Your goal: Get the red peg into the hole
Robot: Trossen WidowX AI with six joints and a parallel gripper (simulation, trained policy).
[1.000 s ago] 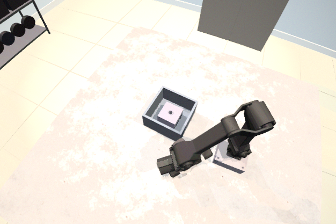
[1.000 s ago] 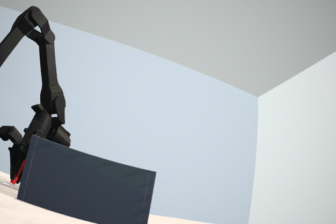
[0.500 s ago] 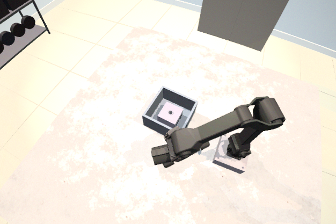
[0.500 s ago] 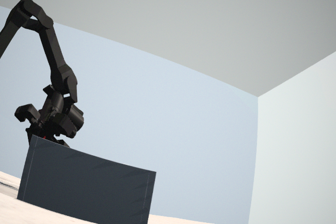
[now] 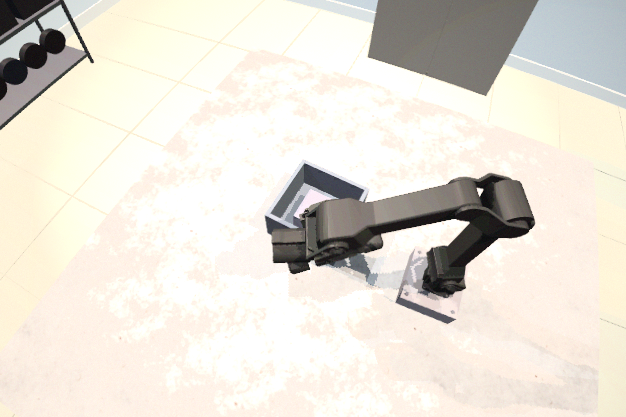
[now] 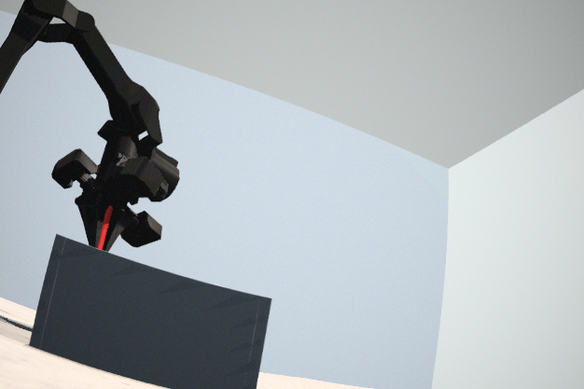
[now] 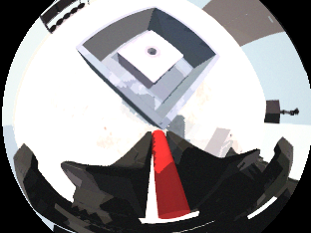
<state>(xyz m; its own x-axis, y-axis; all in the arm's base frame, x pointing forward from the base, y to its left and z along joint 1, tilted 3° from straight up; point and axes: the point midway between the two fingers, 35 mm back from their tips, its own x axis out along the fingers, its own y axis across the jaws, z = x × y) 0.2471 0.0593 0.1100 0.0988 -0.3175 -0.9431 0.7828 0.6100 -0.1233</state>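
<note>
Right now the grey box is 80 mm ahead of my gripper tip, 110 mm to the right of it and 100 mm below it. From my gripper tip the other things lie so: red peg: 10 mm to the left, 30 mm above.
</note>
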